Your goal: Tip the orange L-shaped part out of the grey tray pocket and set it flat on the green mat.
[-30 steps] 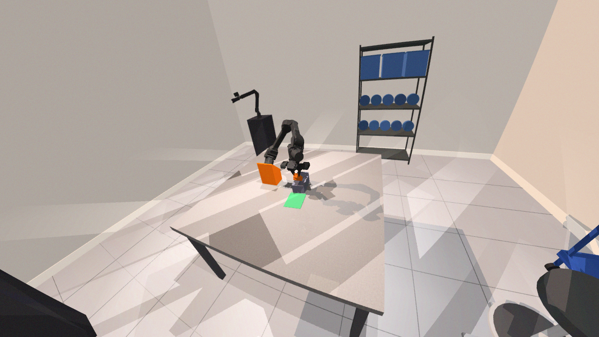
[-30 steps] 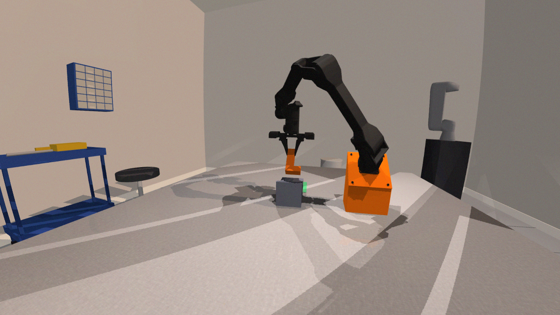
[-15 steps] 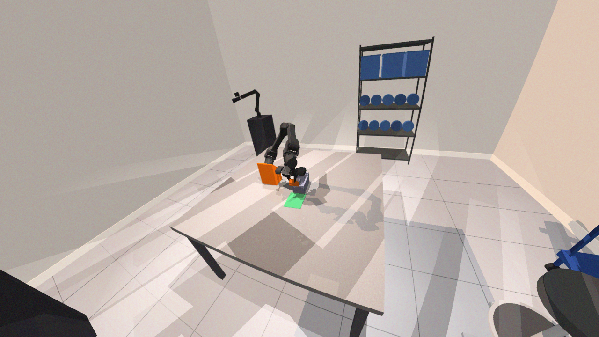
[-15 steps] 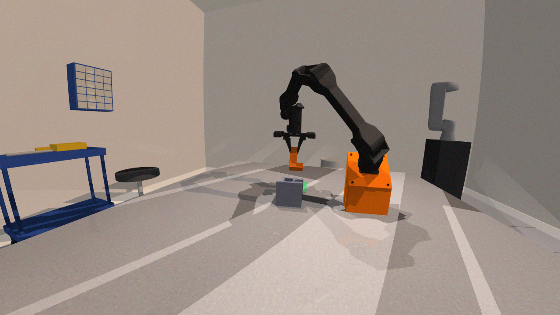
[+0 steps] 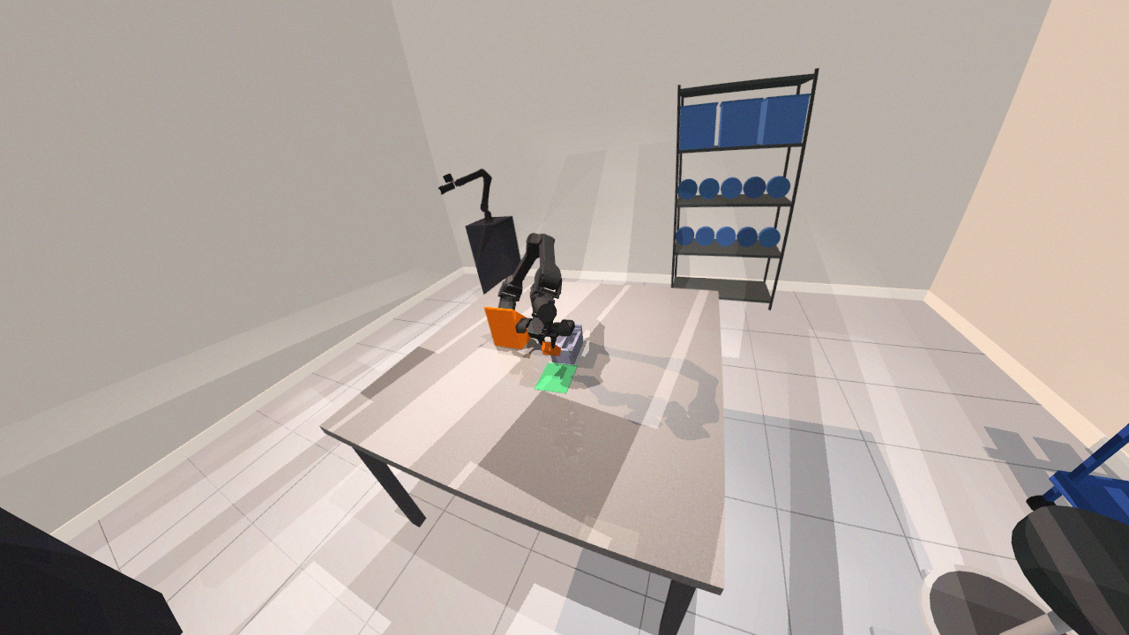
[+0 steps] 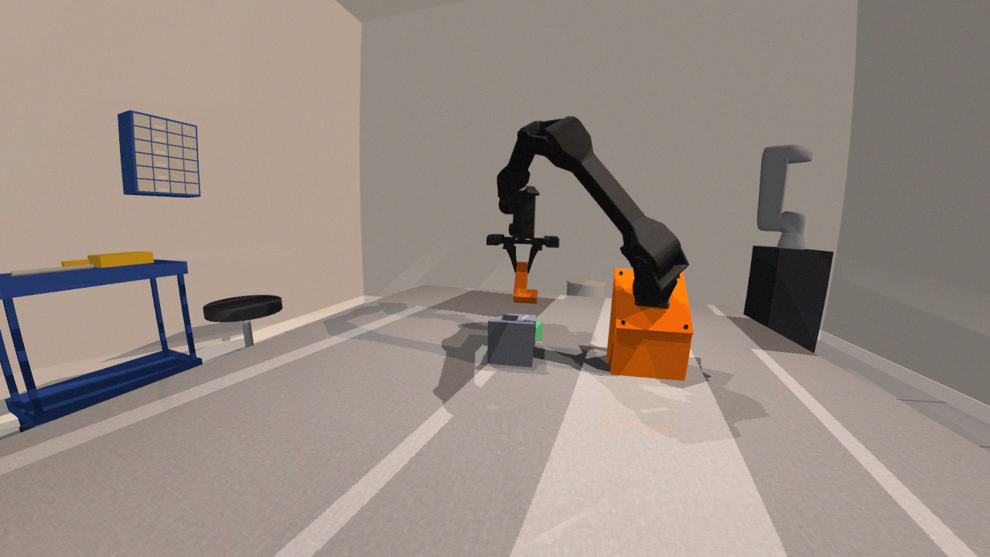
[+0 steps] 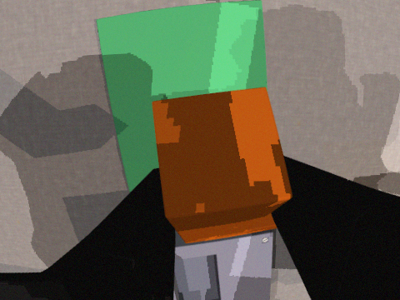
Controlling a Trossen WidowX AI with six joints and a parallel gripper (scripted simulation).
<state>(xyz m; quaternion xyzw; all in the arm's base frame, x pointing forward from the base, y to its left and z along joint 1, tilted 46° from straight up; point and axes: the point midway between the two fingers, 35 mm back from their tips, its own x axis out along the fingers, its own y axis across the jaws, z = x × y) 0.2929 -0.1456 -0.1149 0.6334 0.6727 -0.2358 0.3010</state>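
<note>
Now: gripper tip 160 mm above the green mat and 20 mm to the right of it. From my gripper tip the other things lie so: orange L-shaped part: 30 mm to the left, 30 mm below, 20 mm behind.
</note>
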